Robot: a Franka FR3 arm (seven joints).
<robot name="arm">
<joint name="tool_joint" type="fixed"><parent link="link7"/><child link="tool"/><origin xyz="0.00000 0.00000 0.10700" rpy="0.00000 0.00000 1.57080"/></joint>
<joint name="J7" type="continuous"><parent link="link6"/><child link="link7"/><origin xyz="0.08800 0.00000 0.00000" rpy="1.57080 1.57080 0.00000"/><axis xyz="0 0 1"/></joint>
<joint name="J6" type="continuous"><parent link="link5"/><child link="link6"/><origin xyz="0.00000 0.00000 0.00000" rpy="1.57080 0.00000 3.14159"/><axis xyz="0 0 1"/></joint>
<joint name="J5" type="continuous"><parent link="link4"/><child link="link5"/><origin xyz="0.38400 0.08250 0.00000" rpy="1.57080 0.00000 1.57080"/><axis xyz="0 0 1"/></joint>
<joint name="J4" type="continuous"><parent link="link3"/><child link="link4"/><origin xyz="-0.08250 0.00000 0.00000" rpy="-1.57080 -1.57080 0.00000"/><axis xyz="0 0 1"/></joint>
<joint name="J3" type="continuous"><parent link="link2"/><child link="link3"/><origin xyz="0.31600 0.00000 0.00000" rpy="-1.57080 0.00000 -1.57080"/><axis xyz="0 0 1"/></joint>
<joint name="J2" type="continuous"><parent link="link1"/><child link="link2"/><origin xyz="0.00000 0.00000 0.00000" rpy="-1.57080 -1.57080 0.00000"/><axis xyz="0 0 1"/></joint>
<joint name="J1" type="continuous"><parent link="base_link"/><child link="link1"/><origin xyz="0.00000 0.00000 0.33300"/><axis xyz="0 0 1"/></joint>
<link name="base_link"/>
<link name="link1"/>
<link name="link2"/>
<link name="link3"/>
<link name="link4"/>
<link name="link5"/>
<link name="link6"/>
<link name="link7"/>
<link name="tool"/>
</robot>
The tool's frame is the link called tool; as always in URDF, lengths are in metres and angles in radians. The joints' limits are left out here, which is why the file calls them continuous.
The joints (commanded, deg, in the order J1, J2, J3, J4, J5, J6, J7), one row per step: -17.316 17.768 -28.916 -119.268 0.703 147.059 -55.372; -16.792 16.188 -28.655 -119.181 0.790 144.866 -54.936; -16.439 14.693 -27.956 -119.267 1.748 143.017 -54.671; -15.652 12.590 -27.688 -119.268 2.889 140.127 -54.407; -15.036 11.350 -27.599 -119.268 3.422 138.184 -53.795; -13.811 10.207 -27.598 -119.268 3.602 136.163 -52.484; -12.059 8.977 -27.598 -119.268 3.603 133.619 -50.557; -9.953 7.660 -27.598 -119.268 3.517 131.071 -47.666; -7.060 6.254 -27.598 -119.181 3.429 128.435 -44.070; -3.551 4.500 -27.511 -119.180 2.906 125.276 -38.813; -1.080 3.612 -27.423 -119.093 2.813 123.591 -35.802; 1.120 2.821 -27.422 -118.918 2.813 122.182 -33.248
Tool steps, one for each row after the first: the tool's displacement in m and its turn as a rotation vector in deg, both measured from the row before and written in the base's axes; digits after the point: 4 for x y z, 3 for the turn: 0.0037 0.0074 0.0109 1.155 -0.218 0.015; 0.0048 0.0096 0.0089 1.571 -0.727 -0.093; 0.0035 0.0109 0.0138 2.094 -0.685 -0.192; 0.0021 0.0075 0.0078 1.377 -0.210 -0.345; 0.0053 0.0118 0.0068 1.316 0.080 -0.261; 0.0075 0.0166 0.0067 1.583 0.476 -0.230; 0.0088 0.0197 0.0075 1.540 0.464 -0.763; 0.0122 0.0263 0.0088 1.508 0.473 -0.654; 0.0124 0.0332 0.0103 1.506 0.957 -1.355; 0.0089 0.0233 0.0057 0.826 0.494 -0.382; 0.0071 0.0201 0.0061 0.659 0.301 -0.325
